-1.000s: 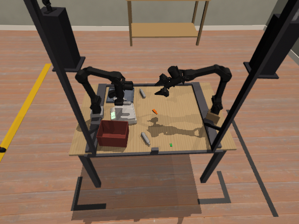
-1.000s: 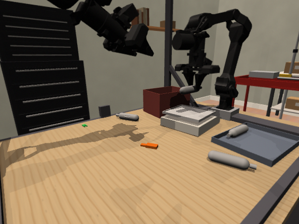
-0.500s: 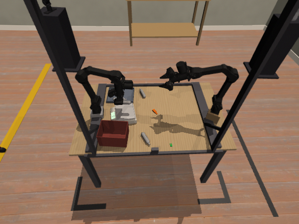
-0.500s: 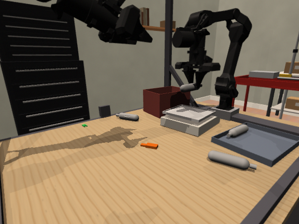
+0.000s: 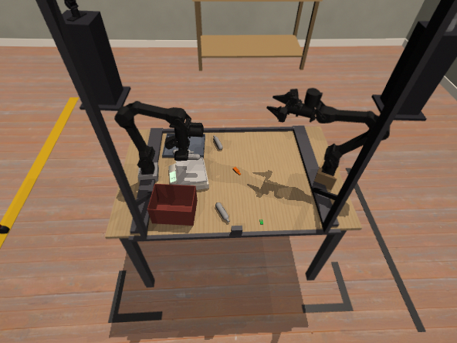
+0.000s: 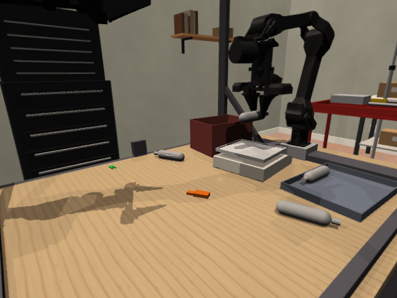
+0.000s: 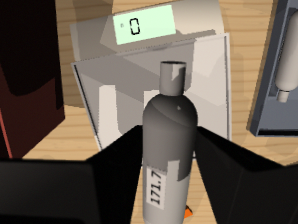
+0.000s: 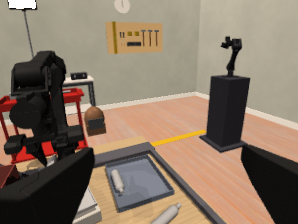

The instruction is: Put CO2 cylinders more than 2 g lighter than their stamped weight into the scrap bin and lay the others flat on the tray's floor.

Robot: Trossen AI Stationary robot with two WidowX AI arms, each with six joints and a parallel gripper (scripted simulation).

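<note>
The red scrap bin lies 22 cm behind my left hand, 17 cm below it and 3 cm to the left of it. The rest, counted from my left hand: grey tray 25 cm ahead, 19 cm below, 5 cm to the left; small orange piece 28 cm to the right, 20 cm below, 6 cm ahead; small green piece 39 cm to the right, 26 cm behind, 20 cm below.
</note>
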